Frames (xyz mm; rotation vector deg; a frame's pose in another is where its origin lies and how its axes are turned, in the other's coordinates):
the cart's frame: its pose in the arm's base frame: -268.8 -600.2 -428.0 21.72 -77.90 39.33
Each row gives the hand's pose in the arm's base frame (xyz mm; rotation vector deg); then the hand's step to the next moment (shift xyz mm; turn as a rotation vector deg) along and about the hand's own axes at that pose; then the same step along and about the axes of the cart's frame.
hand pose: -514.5 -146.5 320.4 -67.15 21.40 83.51
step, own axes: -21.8 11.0 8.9 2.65 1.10 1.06
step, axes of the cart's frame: 14.0 2.6 21.8 -1.63 2.43 -0.90
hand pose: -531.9 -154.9 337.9 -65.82 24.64 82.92
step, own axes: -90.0 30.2 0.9 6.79 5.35 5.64
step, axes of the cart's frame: 47.2 -23.2 79.1 -3.57 9.66 -0.66
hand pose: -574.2 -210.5 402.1 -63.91 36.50 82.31
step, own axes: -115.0 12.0 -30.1 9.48 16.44 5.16
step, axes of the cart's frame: 66.5 -61.9 77.7 -9.30 15.83 7.06
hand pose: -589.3 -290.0 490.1 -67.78 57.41 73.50
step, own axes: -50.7 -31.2 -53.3 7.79 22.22 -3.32
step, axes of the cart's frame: 31.6 -70.6 20.1 -11.75 12.37 16.56
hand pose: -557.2 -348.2 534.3 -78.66 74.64 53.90
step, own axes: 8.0 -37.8 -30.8 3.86 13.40 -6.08
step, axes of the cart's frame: -1.5 -49.1 -5.2 -6.33 4.70 13.01
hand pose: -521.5 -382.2 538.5 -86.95 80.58 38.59
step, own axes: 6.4 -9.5 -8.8 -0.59 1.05 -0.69
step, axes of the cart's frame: -1.6 -14.3 0.7 0.38 0.55 1.22
